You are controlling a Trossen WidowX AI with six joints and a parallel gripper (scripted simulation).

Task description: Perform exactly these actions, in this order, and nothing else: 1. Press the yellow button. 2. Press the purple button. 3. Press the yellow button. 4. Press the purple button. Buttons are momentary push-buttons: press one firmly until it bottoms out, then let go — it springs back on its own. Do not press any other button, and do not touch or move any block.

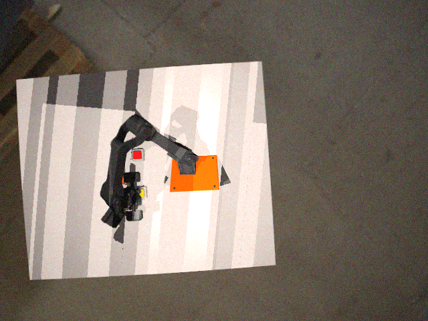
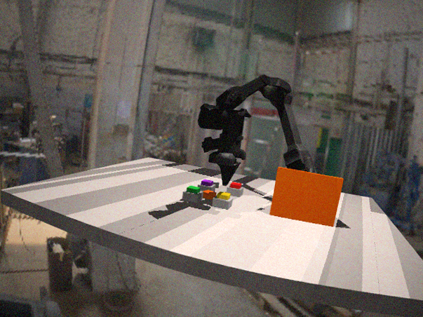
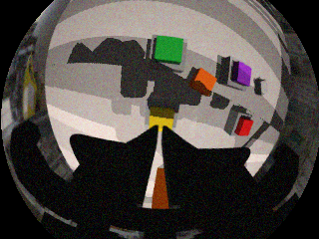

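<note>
Now: the yellow button 30 mm below my gripper tip. The rest, counted from my gripper tip: green button 90 mm ahead, 30 mm below; purple button 120 mm to the right, 100 mm ahead, 30 mm below; small orange block 60 mm to the right, 60 mm ahead, 50 mm below.
</note>
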